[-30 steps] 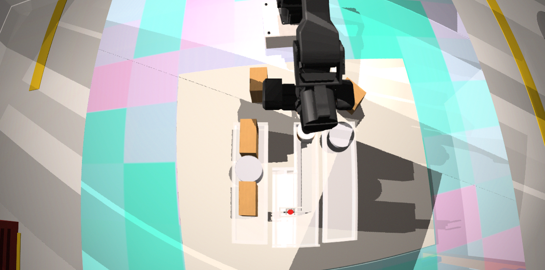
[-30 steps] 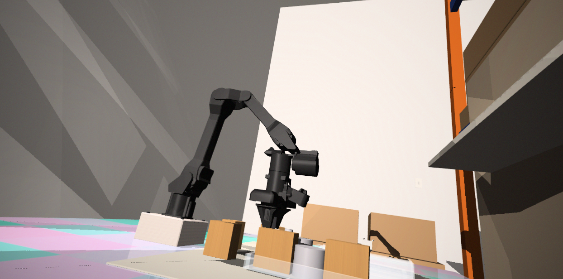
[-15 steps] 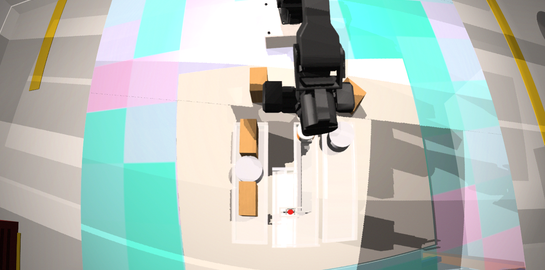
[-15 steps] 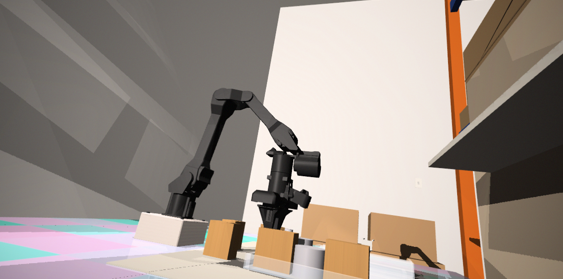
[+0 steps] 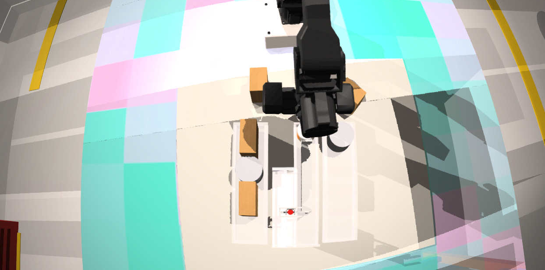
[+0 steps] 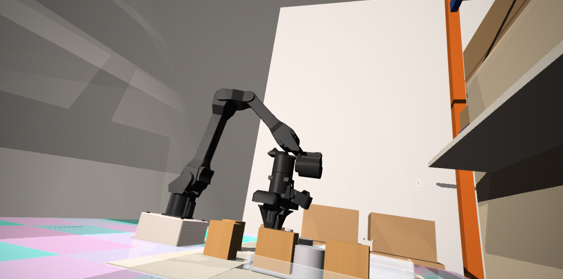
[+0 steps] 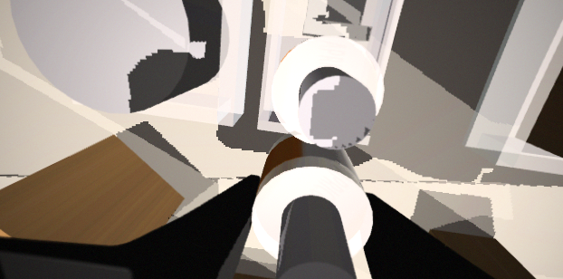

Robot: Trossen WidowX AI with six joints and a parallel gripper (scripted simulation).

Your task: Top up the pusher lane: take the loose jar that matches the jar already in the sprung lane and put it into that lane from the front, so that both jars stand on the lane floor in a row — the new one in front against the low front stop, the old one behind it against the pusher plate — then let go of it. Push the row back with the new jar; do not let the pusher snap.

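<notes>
Right now my gripper tip is 19 cm short of the clear sprung lane, 5 cm to the left of it and 3 cm above it. The rest, counted from my gripper tip: red mark: 22 cm ahead, 7 cm to the right, 2 cm above.
</notes>
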